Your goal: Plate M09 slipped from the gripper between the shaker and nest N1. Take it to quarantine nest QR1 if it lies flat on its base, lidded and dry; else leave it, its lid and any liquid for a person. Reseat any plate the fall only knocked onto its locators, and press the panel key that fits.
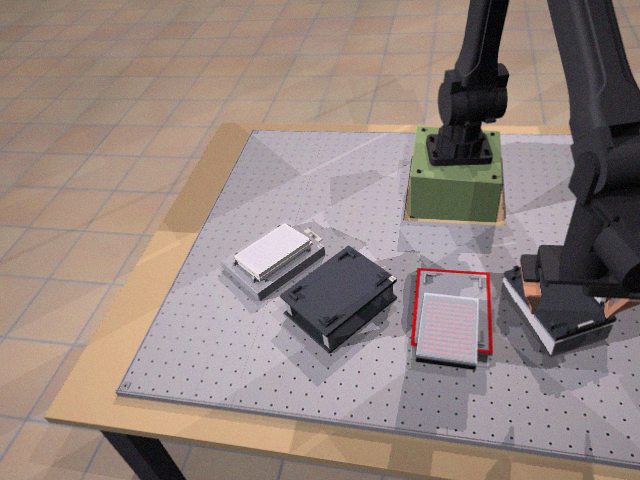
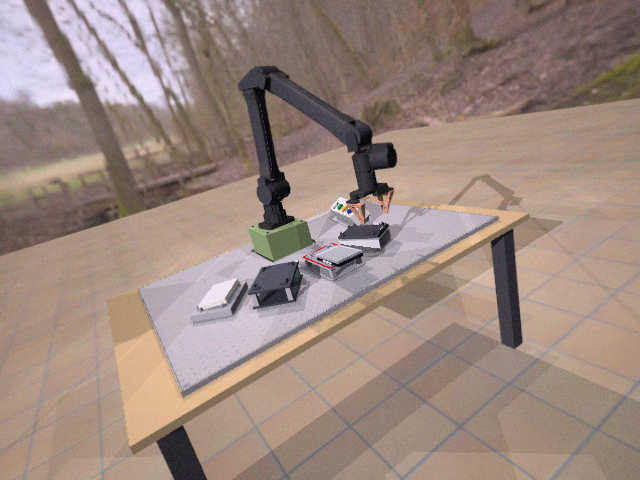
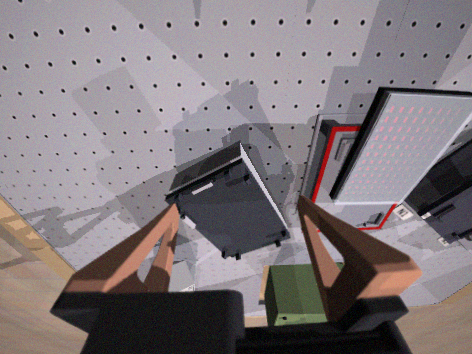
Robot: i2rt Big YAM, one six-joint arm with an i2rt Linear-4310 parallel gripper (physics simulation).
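Pixels of known places: gripper, between the fingertips: (image 1: 568, 312) (image 2: 374, 218) (image 3: 237, 205); arm's base, origin of its link: (image 1: 458, 152) (image 2: 276, 224).
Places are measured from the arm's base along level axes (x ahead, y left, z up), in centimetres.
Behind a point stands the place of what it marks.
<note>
A plate (image 1: 448, 328) @(x 41.1, y -7.7, z -3.2 cm) (image 2: 338, 254) @(x 41.8, y -8.7, z -3.2 cm) (image 3: 405, 145) @(x 42.3, y -7.6, z -3.1 cm) with rows of pink wells and a black lower edge lies on the red-outlined nest (image 1: 490, 310) @(x 36.4, y -0.3, z -5.3 cm) (image 2: 318, 251) (image 3: 324, 165) @(x 39.9, y -1.1, z -5.3 cm). It is shifted toward the table's front and overhangs that edge; the two rear corner locators are bare. I cannot read its name or tell whether it is dry. My gripper (image 1: 570, 313) @(x 42.6, y 8.4, z 1.4 cm) (image 2: 373, 217) @(x 42.6, y 8.4, z 1.4 cm) (image 3: 237, 205) @(x 42.6, y 8.4, z 1.4 cm) is open and empty above a dark-topped box (image 1: 549, 310) @(x 38.0, y 8.1, z -3.9 cm) (image 2: 364, 230) @(x 35.2, y 10.3, z -3.9 cm) (image 3: 225, 215) @(x 36.0, y 11.0, z -3.9 cm), probably the shaker, with bare locators. A white panel (image 2: 341, 207) @(x 7.5, y 27.6, z -3.0 cm) with coloured keys stands behind it.
A dark raised stand (image 1: 341, 289) @(x 31.4, y -24.0, z -4.1 cm) (image 2: 276, 276) @(x 31.9, y -24.8, z -4.1 cm) (image 3: 452, 220) @(x 27.4, y -20.0, z -4.1 cm) with bare locators stands beside the red-outlined nest. Farther left, a white plate (image 1: 273, 250) @(x 20.1, y -37.0, z -5.0 cm) (image 2: 219, 293) @(x 21.0, y -38.0, z -5.0 cm) sits on a grey nest (image 1: 289, 279) @(x 24.0, y -34.2, z -9.0 cm). The arm's green base block (image 1: 454, 198) @(x 8.6, y -1.7, z -4.9 cm) (image 2: 279, 242) @(x 7.9, y -6.1, z -4.3 cm) (image 3: 295, 292) @(x 9.4, y 2.3, z -4.5 cm) stands at the back.
</note>
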